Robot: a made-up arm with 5 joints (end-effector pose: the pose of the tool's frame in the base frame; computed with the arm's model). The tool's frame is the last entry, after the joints. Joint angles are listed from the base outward.
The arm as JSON. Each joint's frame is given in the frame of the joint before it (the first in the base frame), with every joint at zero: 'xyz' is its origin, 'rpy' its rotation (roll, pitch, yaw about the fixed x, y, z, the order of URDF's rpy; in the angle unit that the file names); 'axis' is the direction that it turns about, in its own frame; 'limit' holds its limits. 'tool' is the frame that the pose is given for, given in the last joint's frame.
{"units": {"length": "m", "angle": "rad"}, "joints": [
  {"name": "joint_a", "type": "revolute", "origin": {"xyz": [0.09, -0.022, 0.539], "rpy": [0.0, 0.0, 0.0]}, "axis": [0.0, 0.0, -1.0], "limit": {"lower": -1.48, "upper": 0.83}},
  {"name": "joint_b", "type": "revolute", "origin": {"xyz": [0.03, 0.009, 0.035], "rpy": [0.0, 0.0, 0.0]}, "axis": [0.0, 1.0, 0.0], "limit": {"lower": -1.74, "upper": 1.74}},
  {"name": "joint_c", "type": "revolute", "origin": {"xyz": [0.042, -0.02, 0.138], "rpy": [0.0, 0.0, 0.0]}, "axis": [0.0, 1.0, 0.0], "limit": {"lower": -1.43, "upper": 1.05}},
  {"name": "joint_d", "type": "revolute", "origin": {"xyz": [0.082, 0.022, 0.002], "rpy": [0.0, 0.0, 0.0]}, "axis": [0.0, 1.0, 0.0], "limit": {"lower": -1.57, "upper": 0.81}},
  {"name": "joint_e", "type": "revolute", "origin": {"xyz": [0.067, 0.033, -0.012], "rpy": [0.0, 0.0, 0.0]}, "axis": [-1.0, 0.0, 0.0], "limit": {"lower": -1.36, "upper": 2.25}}
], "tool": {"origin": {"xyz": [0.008, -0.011, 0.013], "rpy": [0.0, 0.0, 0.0]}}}
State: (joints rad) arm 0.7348 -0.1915 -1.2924 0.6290 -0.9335
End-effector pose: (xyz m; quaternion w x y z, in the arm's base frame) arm 0.1891 -0.0752 0.8473 0.8255 0.2492 -0.4926 -0.1178
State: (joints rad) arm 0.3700 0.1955 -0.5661 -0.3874 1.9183
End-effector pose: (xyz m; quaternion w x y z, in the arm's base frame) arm 0.3283 -0.0501 0.7799 0.4686 -0.7867 -0.0689 -0.3959
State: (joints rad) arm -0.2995 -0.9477 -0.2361 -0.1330 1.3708
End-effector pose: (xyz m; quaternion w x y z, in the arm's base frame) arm 0.0635 0.0269 0.8383 0.6633 -0.4244 -0.5431 -0.2916
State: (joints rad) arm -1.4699 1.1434 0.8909 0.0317 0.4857
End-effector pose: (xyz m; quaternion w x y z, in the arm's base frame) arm 0.0606 0.0881 0.4505 0.2304 -0.6504 0.5358 0.4866
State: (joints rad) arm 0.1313 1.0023 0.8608 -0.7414 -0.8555
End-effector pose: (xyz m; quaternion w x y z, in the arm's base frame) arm 0.2612 -0.0174 0.4611 0.7544 0.3823 0.4599 -0.2707
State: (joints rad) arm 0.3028 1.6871 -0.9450 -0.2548 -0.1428
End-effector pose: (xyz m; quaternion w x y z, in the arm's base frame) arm 0.3761 -0.0786 0.4266 0.9543 0.1047 0.2274 -0.1630
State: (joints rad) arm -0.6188 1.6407 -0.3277 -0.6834 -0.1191
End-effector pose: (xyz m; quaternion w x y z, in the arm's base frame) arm 0.2737 0.1475 0.3992 0.9097 -0.0402 0.3116 0.2715
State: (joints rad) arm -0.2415 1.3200 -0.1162 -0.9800 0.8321
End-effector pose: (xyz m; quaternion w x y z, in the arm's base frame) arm 0.3504 0.0897 0.4799 0.8969 -0.4110 0.0530 0.1543
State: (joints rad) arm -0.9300 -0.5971 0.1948 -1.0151 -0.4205
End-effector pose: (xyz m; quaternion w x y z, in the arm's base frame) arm 0.1136 0.0575 0.8191 0.6027 0.4271 -0.4979 0.4544
